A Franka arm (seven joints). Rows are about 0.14 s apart.
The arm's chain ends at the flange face. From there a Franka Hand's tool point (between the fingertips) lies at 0.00 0.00 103.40 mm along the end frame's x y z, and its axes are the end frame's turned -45 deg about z.
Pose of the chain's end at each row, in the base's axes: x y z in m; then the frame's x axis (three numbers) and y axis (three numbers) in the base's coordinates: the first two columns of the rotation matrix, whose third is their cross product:
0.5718, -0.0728, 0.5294, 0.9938, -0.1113, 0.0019, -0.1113, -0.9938, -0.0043
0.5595, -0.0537, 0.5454, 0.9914, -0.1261, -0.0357, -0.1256, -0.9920, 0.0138
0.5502, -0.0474, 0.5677, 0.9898, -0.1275, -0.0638, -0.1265, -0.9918, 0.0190
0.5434, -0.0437, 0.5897, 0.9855, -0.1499, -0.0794, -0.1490, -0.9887, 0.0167
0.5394, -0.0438, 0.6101, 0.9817, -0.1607, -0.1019, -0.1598, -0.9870, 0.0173
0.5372, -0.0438, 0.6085, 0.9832, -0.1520, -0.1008, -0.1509, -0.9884, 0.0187
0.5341, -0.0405, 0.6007, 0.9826, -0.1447, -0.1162, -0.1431, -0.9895, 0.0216
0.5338, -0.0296, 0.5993, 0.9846, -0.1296, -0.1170, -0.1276, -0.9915, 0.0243
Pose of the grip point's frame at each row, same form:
0.5720, -0.0724, 0.4260, 0.7814, 0.6240, 0.0044, 0.6240, -0.7814, -0.0017
0.5557, -0.0547, 0.4421, 0.7898, 0.6123, -0.0350, 0.6122, -0.7906, -0.0155
0.5434, -0.0485, 0.4645, 0.7893, 0.6112, -0.0585, 0.6104, -0.7915, -0.0317
0.5350, -0.0442, 0.4866, 0.8022, 0.5931, -0.0680, 0.5915, -0.8051, -0.0443
0.5287, -0.0439, 0.5073, 0.8072, 0.5843, -0.0843, 0.5812, -0.8115, -0.0598
0.5266, -0.0441, 0.5056, 0.8019, 0.5914, -0.0845, 0.5885, -0.8064, -0.0581
0.5219, -0.0410, 0.4980, 0.7960, 0.5974, -0.0974, 0.5936, -0.8020, -0.0669
0.5215, -0.0305, 0.4966, 0.7864, 0.6095, -0.0999, 0.6060, -0.7927, -0.0655

